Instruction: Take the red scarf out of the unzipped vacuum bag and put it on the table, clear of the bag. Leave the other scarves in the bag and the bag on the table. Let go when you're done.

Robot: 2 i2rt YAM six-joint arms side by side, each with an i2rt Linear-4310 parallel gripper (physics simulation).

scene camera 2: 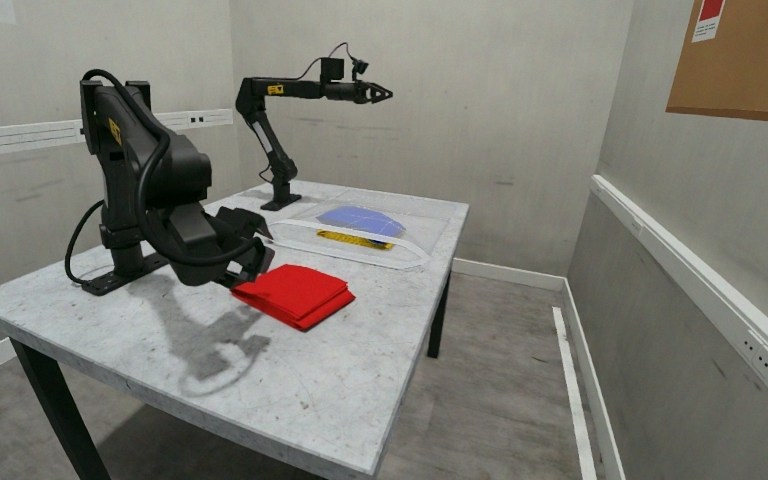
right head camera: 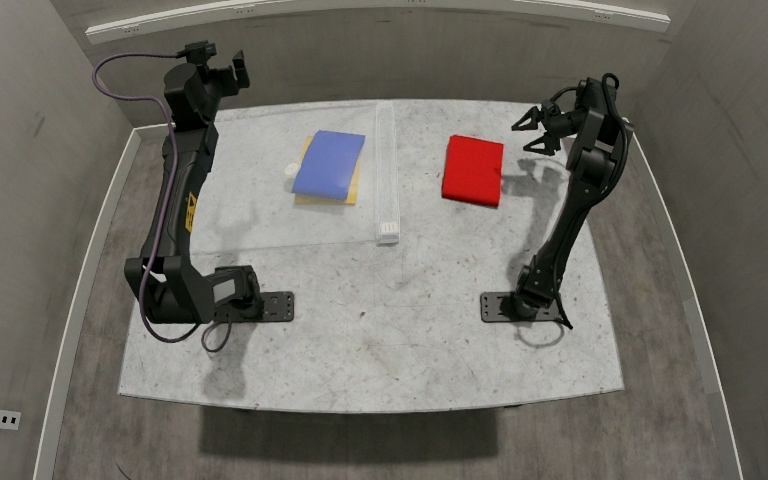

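Note:
The folded red scarf lies flat on the table, to the right of the bag and apart from it in the right head camera. The clear vacuum bag lies flat with its mouth facing the red scarf. Inside it, a blue scarf lies on a yellow scarf. My right gripper is open and empty, above the table and off to the side of the red scarf. My left gripper is open and empty, high above the table's far left corner in the right head camera.
The pale table carries both arm bases, at its left and right sides in the right head camera. The bag has a round white valve near the scarves. Walls stand around the table, and a brown board hangs on one.

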